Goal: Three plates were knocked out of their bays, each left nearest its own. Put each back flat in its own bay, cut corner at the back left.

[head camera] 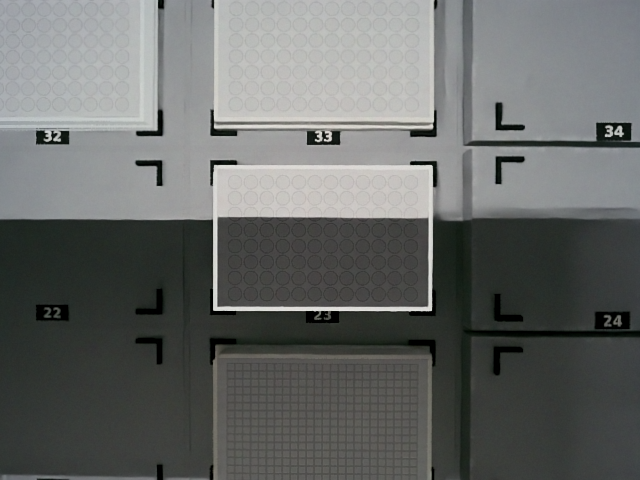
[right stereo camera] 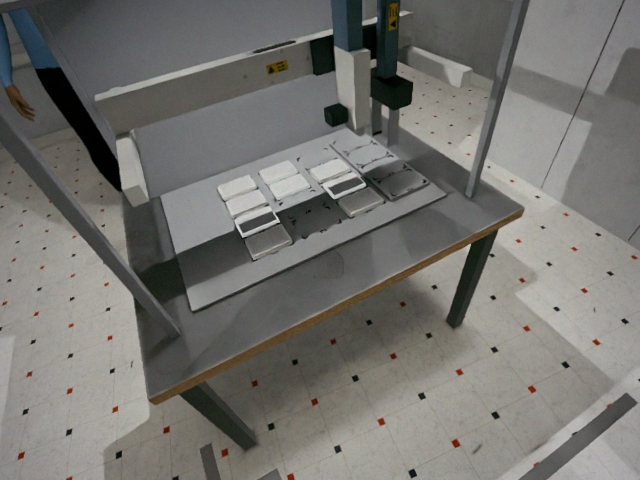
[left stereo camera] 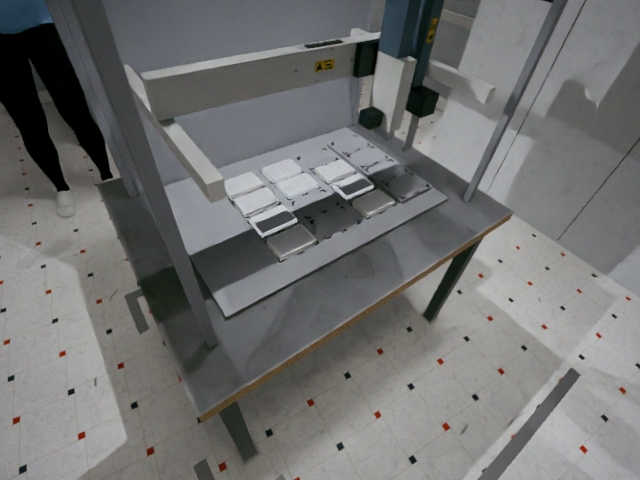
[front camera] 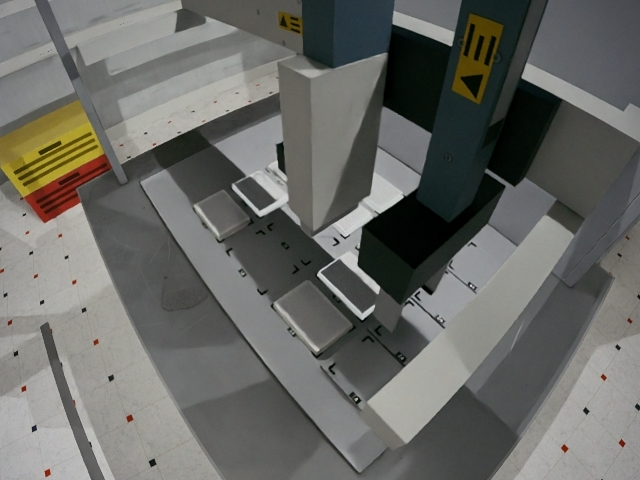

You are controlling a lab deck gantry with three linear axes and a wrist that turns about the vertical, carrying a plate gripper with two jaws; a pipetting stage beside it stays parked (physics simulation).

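Frame: origin at the robot's base, x ahead, y left, z up, level; metres.
Where they show: gripper, fingertip midpoint: (right stereo camera: 384,139) (left stereo camera: 397,144) (front camera: 404,303); robot's base, origin of the base link: (right stereo camera: 254,260) (left stereo camera: 280,261) (front camera: 194,209).
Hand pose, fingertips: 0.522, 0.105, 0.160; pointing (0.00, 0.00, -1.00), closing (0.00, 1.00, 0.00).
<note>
Each offset is from my fingertips to the top centre of the thing, as dx, dy, dz.
My gripper (front camera: 412,308) (right stereo camera: 385,138) hangs high above the deck, its jaws apart with no plate between them. In the head view, a round-well plate {-0.130, +0.045, -0.146} (head camera: 323,258) lies flat and square within the corner marks of bay 23, half in shadow; this plate also shows in the left stereo view (left stereo camera: 353,186). Behind it, another round-well plate {-0.130, +0.152, -0.146} (head camera: 323,62) sits square in bay 33. A fine-grid plate {-0.130, -0.062, -0.146} (head camera: 323,413) sits in front of it. At the left, a plate {-0.294, +0.152, -0.146} (head camera: 67,62) sits in bay 32. Their cut corners are too faint to tell.
The parked pipetting stage (front camera: 336,149) (left stereo camera: 391,93) (right stereo camera: 353,87) stands beside the gripper. At the left of the deck, plates stand in a column, including a half-shadowed one {-0.458, +0.045, -0.146} (left stereo camera: 272,220) (right stereo camera: 256,223) and a front one {-0.458, -0.062, -0.146} (left stereo camera: 291,241) (right stereo camera: 268,241). Raised bays 24 and 34 lie at the right.
</note>
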